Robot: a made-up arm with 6 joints. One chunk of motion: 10 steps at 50 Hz.
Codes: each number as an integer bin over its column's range. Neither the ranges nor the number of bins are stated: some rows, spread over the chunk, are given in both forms.
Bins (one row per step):
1: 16 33 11 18 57 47
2: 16 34 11 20 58 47
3: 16 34 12 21 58 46
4: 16 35 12 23 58 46
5: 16 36 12 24 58 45
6: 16 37 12 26 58 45
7: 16 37 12 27 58 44
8: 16 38 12 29 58 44
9: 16 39 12 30 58 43
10: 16 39 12 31 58 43
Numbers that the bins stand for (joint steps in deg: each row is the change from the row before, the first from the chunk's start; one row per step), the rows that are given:
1: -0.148 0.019 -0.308 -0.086 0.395 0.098
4: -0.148 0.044 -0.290 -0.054 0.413 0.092
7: -0.148 0.070 -0.290 -0.029 0.413 0.079
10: -0.148 0.095 -0.290 -0.003 0.413 0.073
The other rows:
2: -0.148 0.032 -0.308 -0.073 0.413 0.098
3: -0.148 0.032 -0.290 -0.067 0.413 0.092
5: -0.148 0.057 -0.290 -0.048 0.413 0.086
6: -0.148 0.070 -0.290 -0.035 0.413 0.086
8: -0.148 0.083 -0.290 -0.016 0.413 0.079
9: -0.148 0.095 -0.290 -0.010 0.413 0.073

